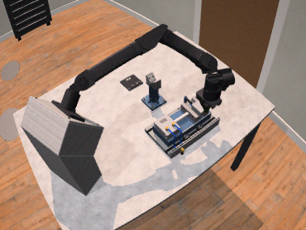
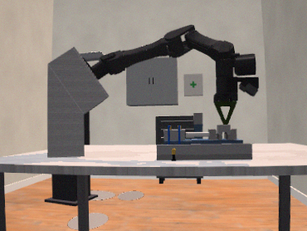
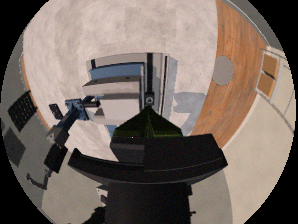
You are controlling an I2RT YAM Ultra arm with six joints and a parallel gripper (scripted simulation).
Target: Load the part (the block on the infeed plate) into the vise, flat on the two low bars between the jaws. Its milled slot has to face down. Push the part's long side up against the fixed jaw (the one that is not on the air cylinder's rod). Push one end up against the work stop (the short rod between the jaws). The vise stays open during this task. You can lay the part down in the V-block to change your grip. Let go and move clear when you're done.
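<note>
My gripper is now 4 cm to the right of the grey part, 3 cm above it and 1 cm past it. Also, from my hand: fixed jaw: 7 cm to the left, 4 cm below, 1 cm ahead; moving jaw: 5 cm to the left, 5 cm behind, 4 cm below; air cylinder rod: 10 cm behind, 4 cm to the left, 4 cm below.
</note>
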